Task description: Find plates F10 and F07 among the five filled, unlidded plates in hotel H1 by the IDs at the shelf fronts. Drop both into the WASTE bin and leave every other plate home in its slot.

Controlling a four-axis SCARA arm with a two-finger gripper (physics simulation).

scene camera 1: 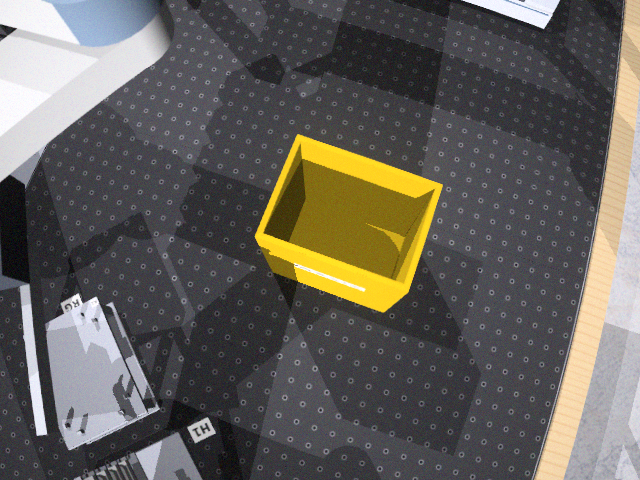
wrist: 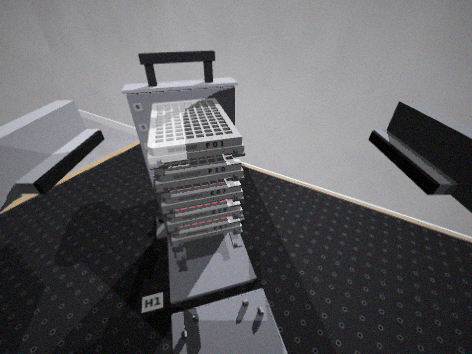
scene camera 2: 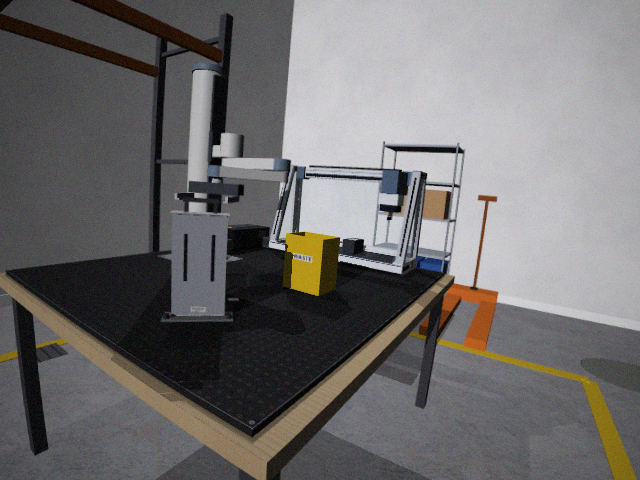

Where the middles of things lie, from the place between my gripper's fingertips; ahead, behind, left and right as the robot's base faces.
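There's a grey hotel tower (scene camera 2: 198,291) that sits 170 mm below my hand, 160 mm ahead of it and 130 mm to the right of it. The handle (wrist: 185,56) is 130 mm to the right of my hand and 160 mm ahead of it. Going by their middles, the handle is the nearest to my hand of the things named here.
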